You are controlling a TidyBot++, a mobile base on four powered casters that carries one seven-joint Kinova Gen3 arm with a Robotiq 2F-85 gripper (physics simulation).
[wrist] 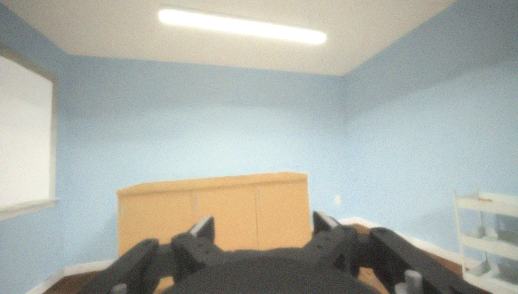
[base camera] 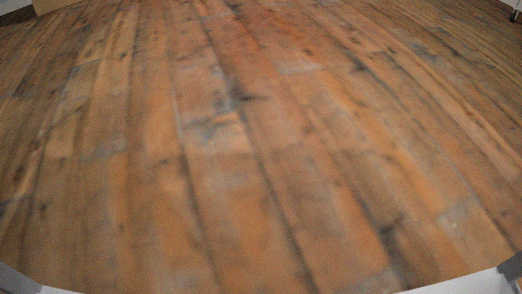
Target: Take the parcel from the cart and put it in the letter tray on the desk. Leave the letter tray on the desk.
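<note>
You'd find the gripper in the pictures, and there's a light wooden cabinet too.
</note>
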